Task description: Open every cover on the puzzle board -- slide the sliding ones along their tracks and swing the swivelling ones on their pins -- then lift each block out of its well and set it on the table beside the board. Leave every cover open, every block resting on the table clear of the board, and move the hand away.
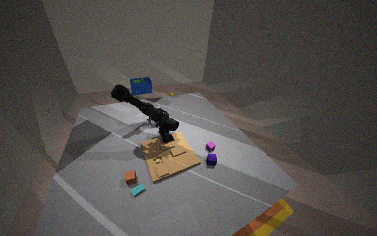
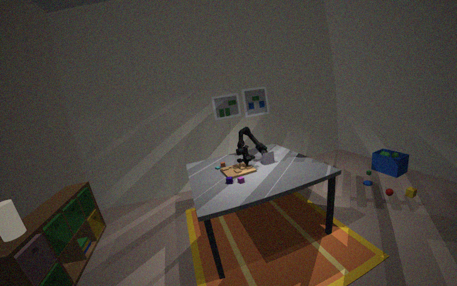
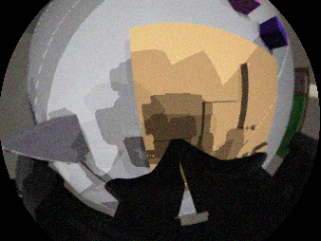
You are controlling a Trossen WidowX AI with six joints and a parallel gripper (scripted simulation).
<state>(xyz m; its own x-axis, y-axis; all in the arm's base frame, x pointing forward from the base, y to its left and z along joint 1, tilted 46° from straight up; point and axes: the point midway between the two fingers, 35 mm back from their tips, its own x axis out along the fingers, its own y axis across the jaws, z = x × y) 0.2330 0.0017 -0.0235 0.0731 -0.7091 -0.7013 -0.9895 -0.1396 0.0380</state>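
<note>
Right now the tan puzzle board is 11 cm ahead of my gripper tip and 1 cm to the right of it. Also, from my gripper tip: magenta block: 29 cm to the left, 15 cm ahead; orange block: 23 cm to the right, 22 cm ahead; purple block: 25 cm ahead, 24 cm to the left.
</note>
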